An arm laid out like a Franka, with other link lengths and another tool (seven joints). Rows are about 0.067 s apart.
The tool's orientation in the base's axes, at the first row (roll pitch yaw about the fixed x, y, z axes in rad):
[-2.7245 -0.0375 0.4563]
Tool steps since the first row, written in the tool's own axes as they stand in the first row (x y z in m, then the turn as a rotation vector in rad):
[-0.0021 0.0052 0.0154 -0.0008 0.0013 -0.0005]
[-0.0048 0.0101 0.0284 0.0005 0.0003 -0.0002]
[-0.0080 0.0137 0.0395 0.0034 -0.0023 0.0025]
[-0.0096 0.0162 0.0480 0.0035 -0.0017 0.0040]
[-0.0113 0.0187 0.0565 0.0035 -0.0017 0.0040]
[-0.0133 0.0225 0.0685 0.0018 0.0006 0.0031]
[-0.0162 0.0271 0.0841 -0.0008 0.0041 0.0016]
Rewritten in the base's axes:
[-0.0020 0.0007 -0.0163 -0.0001 -0.0016 -0.0001]
[-0.0043 0.0004 -0.0302 0.0006 -0.0001 0.0001]
[-0.0073 0.0003 -0.0419 0.0017 0.0043 -0.0012]
[-0.0090 0.0008 -0.0508 0.0018 0.0044 -0.0028]
[-0.0107 0.0012 -0.0596 0.0018 0.0044 -0.0028]
[-0.0127 0.0018 -0.0722 0.0014 0.0015 -0.0030]
[-0.0157 0.0027 -0.0884 0.0008 -0.0031 -0.0032]

